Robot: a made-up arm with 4 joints.
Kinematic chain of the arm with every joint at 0, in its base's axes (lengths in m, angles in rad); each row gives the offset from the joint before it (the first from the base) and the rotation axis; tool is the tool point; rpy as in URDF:
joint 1: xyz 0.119 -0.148 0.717 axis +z
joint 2: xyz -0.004 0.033 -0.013 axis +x
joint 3: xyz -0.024 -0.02 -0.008 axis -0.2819 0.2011 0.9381
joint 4: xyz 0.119 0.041 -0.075 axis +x
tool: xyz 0.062 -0.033 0.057 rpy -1.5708 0 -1.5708
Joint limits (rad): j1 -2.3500..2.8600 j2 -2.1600..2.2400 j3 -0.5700..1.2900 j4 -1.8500..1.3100
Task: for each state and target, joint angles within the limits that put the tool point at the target. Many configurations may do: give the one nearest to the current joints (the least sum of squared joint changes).
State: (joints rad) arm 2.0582 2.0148 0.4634 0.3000
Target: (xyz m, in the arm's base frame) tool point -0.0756 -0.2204 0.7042
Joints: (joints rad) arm 2.7458 2.1501 -0.1065 1.2152
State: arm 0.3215 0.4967 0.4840 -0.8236
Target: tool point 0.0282 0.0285 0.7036
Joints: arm 0.7680 0.4632 0.8056 -0.8640
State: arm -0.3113 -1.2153 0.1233 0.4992
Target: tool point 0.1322 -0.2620 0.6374
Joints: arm -0.6123 -2.0339 0.9528 0.0153
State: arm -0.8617 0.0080 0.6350 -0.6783
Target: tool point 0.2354 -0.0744 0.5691
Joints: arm -0.8023 -0.4245 0.9825 -0.8547
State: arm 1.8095 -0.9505 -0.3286 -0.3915
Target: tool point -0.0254 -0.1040 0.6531
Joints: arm 2.5483 -0.8373 0.1694 -0.4770
